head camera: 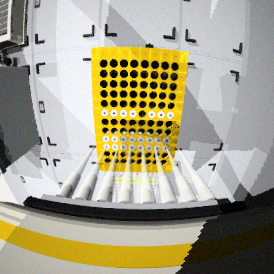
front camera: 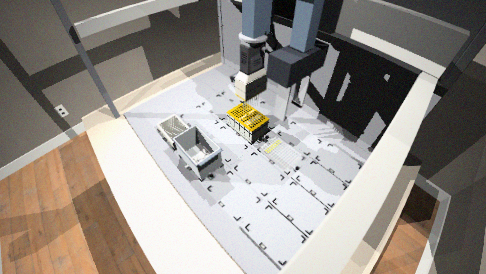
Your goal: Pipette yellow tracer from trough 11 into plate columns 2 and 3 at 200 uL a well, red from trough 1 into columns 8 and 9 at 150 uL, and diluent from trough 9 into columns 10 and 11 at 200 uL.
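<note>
The pipetting head (front camera: 251, 84) (head camera: 127, 209) carries eight pale tips (head camera: 125, 177) with no yellow showing inside them. It stands over the yellow tip rack (front camera: 247, 116) (head camera: 96, 82), where two full rows of white tips and one row with a gap show among dark empty holes. The clear well plate (front camera: 286, 156) has two yellow columns (front camera: 273, 146) (head camera: 135, 181) near the rack; the tips partly cover it in the head view. The trough block (front camera: 173, 126) (head camera: 11, 22) is at the left; its liquids cannot be told apart. The plate gripper (front camera: 292, 111) hangs beside the head, open and empty.
The grey open waste bin (front camera: 202, 161) (head camera: 15, 100) stands beside the trough block, with pale tips inside. A pale rail (front camera: 360, 170) runs along the right side of the deck. Dark panels (front camera: 350, 90) stand behind the deck.
</note>
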